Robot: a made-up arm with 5 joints.
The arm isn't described. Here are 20 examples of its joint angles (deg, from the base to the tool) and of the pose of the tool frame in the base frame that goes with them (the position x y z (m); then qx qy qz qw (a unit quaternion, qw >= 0)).
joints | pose
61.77 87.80 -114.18 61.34 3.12 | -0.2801 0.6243 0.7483 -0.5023 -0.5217 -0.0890 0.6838
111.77 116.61 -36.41 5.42 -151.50 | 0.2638 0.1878 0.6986 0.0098 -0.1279 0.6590 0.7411
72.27 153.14 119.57 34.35 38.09 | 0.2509 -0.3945 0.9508 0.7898 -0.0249 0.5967 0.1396
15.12 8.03 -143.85 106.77 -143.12 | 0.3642 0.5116 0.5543 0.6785 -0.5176 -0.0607 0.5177
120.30 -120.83 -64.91 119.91 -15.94 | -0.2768 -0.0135 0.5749 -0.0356 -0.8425 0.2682 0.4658
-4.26 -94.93 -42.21 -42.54 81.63 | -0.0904 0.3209 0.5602 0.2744 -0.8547 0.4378 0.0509
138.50 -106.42 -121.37 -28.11 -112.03 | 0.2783 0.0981 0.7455 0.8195 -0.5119 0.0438 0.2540
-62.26 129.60 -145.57 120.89 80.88 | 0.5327 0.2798 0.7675 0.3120 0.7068 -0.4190 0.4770
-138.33 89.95 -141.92 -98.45 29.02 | 0.0441 0.1616 0.7397 0.4793 -0.1105 0.2263 0.8408
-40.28 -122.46 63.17 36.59 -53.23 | -0.0335 0.4945 0.1652 -0.9435 -0.2991 0.0195 0.1410
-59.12 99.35 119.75 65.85 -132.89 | 0.6070 -0.0785 0.8984 -0.4907 0.4138 0.3795 0.6663
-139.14 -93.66 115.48 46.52 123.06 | -0.5602 0.3704 0.6434 -0.1368 0.7647 -0.0032 0.6297
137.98 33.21 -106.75 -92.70 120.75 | -0.0304 0.1933 0.6588 -0.7299 -0.0855 0.4552 0.5028
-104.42 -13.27 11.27 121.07 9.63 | 0.3501 -0.0610 0.5564 0.3557 0.6544 -0.5435 0.3872
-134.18 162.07 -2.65 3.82 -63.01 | -0.2405 0.1699 1.0501 -0.3078 -0.3134 0.7653 0.4705
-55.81 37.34 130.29 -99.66 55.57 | 0.0900 0.4103 0.6927 0.1425 -0.6002 0.4944 0.6124
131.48 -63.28 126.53 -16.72 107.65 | 0.0049 0.6052 0.9930 -0.3390 -0.9001 0.1674 0.2163
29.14 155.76 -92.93 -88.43 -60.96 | 0.1126 0.1617 0.5756 -0.2497 0.9231 0.2254 0.1862
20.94 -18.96 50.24 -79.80 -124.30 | 0.0531 0.6160 0.8787 0.0198 0.1856 0.9773 0.0999
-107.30 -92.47 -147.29 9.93 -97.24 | -0.3111 -0.1195 0.8942 -0.0798 0.4817 -0.6391 0.5943
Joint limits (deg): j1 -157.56..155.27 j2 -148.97..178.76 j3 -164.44..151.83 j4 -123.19..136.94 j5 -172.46..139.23
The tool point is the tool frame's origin. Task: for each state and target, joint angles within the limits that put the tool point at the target. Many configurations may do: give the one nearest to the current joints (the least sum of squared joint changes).
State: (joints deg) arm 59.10 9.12 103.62 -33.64 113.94
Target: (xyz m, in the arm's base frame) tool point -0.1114 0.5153 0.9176
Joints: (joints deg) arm 21.65 12.05 100.34 -49.23 122.49
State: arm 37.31 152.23 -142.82 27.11 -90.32
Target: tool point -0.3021 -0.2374 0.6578
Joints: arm 75.76 165.65 -151.94 22.07 -80.52
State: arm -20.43 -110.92 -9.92 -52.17 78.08
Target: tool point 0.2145 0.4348 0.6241
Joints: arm 20.91 -82.06 -4.69 -91.16 64.57
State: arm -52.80 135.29 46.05 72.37 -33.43
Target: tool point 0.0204 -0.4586 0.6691
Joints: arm -83.82 124.30 71.78 41.21 -33.02
